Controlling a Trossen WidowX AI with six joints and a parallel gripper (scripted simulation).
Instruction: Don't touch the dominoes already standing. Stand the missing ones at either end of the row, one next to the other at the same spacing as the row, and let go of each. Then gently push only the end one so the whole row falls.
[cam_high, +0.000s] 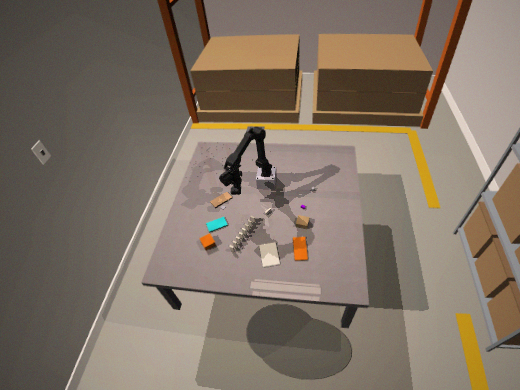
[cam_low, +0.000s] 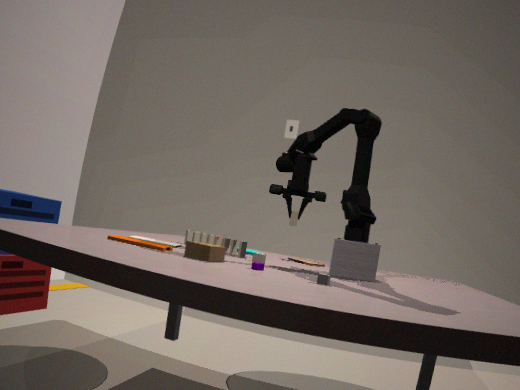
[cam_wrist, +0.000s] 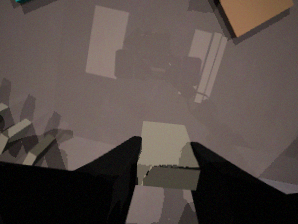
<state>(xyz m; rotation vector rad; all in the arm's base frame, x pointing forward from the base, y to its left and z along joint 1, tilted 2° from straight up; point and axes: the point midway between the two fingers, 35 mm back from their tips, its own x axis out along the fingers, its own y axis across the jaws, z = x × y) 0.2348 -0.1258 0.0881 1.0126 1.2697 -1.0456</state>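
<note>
Now: gripper tip 8 cm short of the brown box, 43 cm to the right of it and 13 cm above it. Also, from my gripper tip: orange block 33 cm ahead, 12 cm to the right, 13 cm below; then tan card 3 cm behind, 15 cm to the right, 14 cm below; then cyan block 19 cm ahead, 11 cm to the right, 14 cm below.
</note>
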